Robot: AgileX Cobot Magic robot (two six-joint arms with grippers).
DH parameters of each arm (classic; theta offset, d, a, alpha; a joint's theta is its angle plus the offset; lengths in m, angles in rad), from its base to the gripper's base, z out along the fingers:
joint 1: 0 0.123 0 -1.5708
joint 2: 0.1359 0 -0.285 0
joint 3: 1.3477 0 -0.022 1.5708
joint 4: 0 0.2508 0 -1.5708
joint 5: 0 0 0.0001 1.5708
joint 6: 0 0.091 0 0
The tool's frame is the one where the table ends.
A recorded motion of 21 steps. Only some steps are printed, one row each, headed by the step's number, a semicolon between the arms.
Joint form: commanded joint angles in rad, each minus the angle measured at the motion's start. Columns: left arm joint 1, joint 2, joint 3, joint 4, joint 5, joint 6; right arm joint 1, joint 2, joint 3, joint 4, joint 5, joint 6.
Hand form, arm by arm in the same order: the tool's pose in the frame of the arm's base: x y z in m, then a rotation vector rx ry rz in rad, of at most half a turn. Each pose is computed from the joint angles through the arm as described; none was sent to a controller.
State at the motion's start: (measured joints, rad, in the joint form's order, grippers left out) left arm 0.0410 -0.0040 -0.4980 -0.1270 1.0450 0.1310; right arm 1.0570 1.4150 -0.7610 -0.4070 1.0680 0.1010
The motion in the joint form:
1: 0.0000 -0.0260 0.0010 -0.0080 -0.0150 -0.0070; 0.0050 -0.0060 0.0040 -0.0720 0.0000 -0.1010
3: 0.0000 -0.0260 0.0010 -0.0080 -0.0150 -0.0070; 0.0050 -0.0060 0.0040 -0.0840 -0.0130 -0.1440
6: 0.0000 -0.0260 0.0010 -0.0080 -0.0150 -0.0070; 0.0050 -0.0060 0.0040 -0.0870 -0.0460 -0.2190
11: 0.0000 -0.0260 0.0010 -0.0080 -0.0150 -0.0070; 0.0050 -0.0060 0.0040 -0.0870 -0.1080 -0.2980
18: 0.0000 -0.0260 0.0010 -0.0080 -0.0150 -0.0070; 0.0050 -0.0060 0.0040 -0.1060 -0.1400 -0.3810
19: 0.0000 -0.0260 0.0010 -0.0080 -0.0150 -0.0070; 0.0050 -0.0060 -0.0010 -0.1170 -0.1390 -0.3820
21: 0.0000 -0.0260 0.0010 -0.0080 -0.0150 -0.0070; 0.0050 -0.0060 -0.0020 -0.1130 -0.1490 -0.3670
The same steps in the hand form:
1: -0.0079 -0.0108 0.2794 0.0880 1.9781 -0.0528; 0.1370 0.1701 0.2090 -1.7847 2.3250 -0.5732
3: -0.0079 -0.0108 0.2794 0.0880 1.9781 -0.0528; 0.1382 0.1711 0.2093 -1.8395 2.2714 -0.5786
6: -0.0079 -0.0108 0.2794 0.0880 1.9781 -0.0528; 0.1392 0.1739 0.2091 -1.9261 2.1852 -0.5610
11: -0.0079 -0.0108 0.2794 0.0880 1.9781 -0.0528; 0.1405 0.1794 0.2089 -2.0046 2.0737 -0.5168
18: -0.0079 -0.0108 0.2794 0.0880 1.9781 -0.0528; 0.1424 0.1819 0.2094 -2.0924 1.9566 -0.5239
19: -0.0079 -0.0108 0.2794 0.0880 1.9781 -0.0528; 0.1436 0.1825 0.2110 -2.0920 1.9439 -0.5339
21: -0.0079 -0.0108 0.2794 0.0880 1.9781 -0.0528; 0.1436 0.1837 0.2111 -2.0711 1.9544 -0.5176

